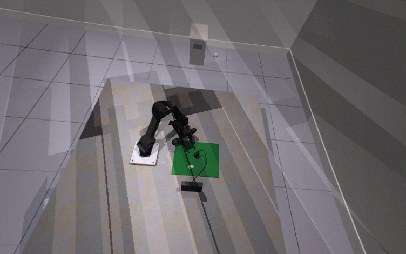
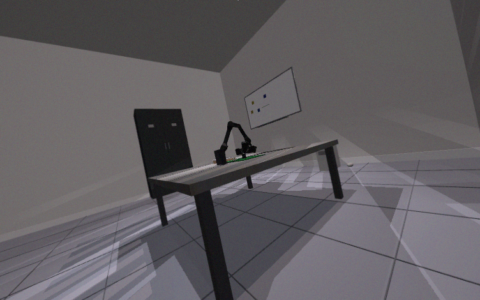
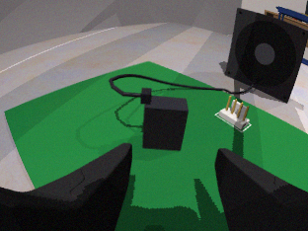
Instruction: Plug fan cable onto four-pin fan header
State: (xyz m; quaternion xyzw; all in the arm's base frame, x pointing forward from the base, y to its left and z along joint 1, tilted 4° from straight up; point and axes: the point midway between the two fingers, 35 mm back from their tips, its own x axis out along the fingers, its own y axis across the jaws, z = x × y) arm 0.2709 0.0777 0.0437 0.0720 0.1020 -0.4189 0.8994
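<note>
Now: gripper tip 40 mm short of the black fan plug, 40 mm to the left of it and 30 mm above it. Also, from my gripper tip: black fan (20 mm ahead, 260 mm to the right, 10 mm above); then white four-pin fan header (10 mm ahead, 120 mm to the right, 50 mm below); then green board (40 mm ahead, 60 mm to the right, 60 mm below).
</note>
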